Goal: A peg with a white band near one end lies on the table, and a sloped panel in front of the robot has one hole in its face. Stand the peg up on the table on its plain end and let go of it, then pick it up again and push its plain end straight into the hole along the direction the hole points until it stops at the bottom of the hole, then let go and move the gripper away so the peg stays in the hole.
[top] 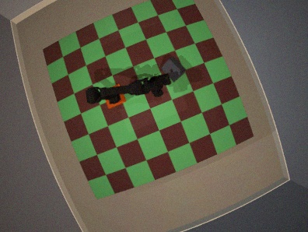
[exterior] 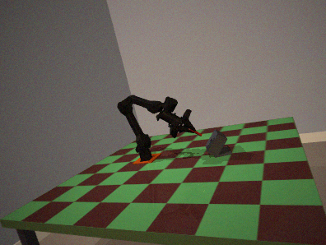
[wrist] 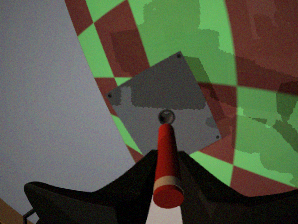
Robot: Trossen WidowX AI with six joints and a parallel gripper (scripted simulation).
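Now: the grey sloped panel 90 mm ahead of my gripper tip, 20 mm to the left of it and 80 mm below it. Round my gripper tip: red peg (10 mm behind, 10 mm above).
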